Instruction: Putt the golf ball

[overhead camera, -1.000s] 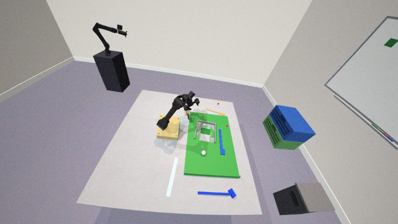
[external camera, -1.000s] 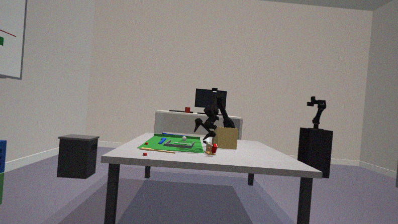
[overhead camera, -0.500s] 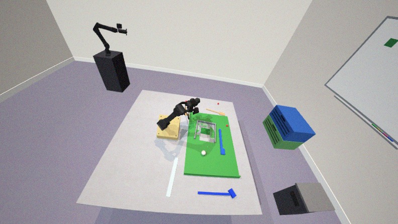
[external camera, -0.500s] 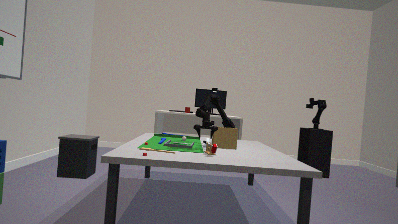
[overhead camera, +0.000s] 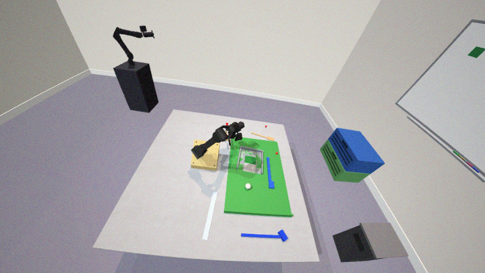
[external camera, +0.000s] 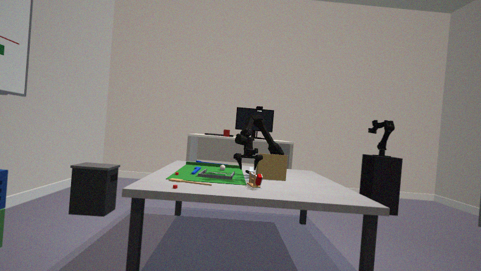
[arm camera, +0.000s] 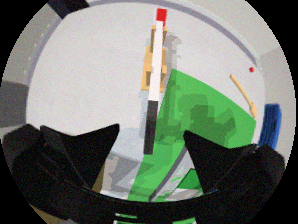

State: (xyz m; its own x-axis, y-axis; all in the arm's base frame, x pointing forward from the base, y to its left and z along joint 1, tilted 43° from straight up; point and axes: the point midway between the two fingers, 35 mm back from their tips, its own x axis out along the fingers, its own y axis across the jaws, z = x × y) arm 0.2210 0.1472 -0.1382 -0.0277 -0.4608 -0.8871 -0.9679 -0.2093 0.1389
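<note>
Right now my gripper tip is 40 mm past the red putter, 110 mm to the right of it and 20 mm above it. Round my gripper tip: golf ball: 190 mm ahead, 390 mm to the right, 50 mm below; green mat: 260 mm ahead, 220 mm to the right, 70 mm below; wooden stick: 360 mm ahead, 200 mm to the left, 70 mm below.
</note>
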